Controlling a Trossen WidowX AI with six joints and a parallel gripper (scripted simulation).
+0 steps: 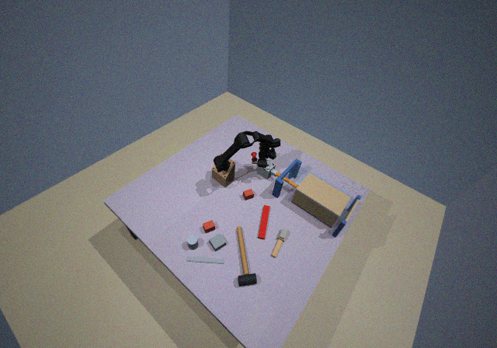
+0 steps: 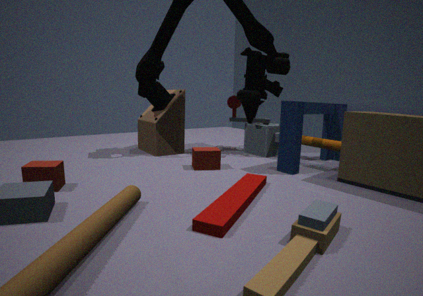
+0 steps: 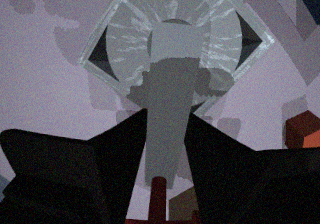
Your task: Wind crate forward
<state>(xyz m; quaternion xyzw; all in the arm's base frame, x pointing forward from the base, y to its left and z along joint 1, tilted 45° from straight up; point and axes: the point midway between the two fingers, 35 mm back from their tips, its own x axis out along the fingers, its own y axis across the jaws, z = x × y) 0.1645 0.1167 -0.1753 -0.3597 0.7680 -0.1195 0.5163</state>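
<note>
Right now the winch handle is 10 mm behind my gripper tip, 10 mm to the right of it and 20 mm above it. Also, from my gripper tip: red knob 50 mm behind, 20 mm to the right, 50 mm above; blue front frame 200 mm ahead, 20 mm above; grey winch 30 mm ahead, 10 mm to the left, 60 mm below.
</note>
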